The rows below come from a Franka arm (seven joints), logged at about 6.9 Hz.
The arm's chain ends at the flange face. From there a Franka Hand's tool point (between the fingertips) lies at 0.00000 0.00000 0.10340 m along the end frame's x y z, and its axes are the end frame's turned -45 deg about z.
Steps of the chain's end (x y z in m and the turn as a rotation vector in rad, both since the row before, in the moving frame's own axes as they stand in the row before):
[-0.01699 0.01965 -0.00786 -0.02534 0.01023 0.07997]
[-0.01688 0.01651 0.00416 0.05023 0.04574 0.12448]
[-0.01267 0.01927 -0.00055 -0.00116 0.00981 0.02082]
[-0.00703 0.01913 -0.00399 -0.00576 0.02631 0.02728]
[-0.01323 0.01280 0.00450 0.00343 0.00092 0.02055]
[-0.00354 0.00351 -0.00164 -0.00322 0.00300 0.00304]
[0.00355 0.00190 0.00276 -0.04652 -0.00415 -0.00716]
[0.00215 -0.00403 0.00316 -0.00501 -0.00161 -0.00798]
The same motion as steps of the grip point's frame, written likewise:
[-0.02712 0.00443 -0.00790 -0.02515 -0.01068 0.07997]
[-0.01660 -0.00015 0.00392 0.00317 0.06786 0.12448]
[-0.02196 0.00548 -0.00056 -0.00776 0.00612 0.02082]
[-0.01703 0.01092 -0.00403 -0.02268 0.01453 0.02728]
[-0.01809 -0.00048 0.00450 0.00177 0.00308 0.02055]
[-0.00500 0.00043 -0.00164 -0.00440 -0.00016 0.00304]
[-0.00253 0.00696 0.00265 -0.02996 -0.03583 -0.00716]
[0.00389 -0.00108 0.00316 -0.00240 -0.00468 -0.00798]

